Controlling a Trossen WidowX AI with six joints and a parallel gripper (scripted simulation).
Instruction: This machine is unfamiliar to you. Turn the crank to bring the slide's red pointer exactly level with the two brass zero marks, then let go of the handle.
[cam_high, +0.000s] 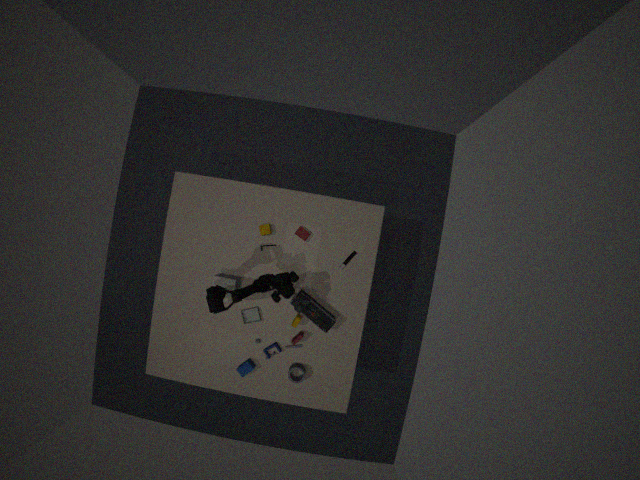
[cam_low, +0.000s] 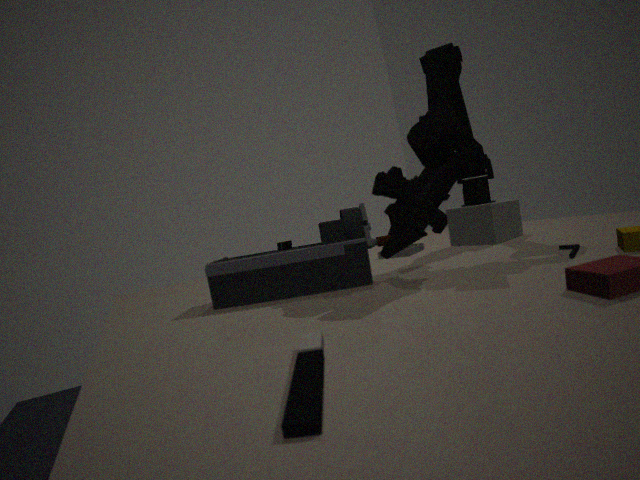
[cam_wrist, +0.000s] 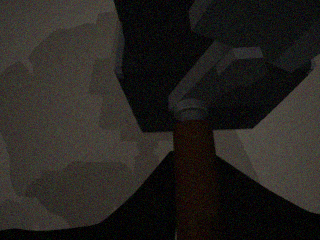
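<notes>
Right now my gripper tip is 30 mm below the brown crank handle, 20 mm past it and 10 mm to the right of it. Also, from my gripper tip: red pointer 140 mm ahead, 60 mm to the right, 50 mm above; grey plate 240 mm to the right, 190 mm behind, 30 mm below; blue piece 550 mm to the right, 110 mm behind, 20 mm below.
</notes>
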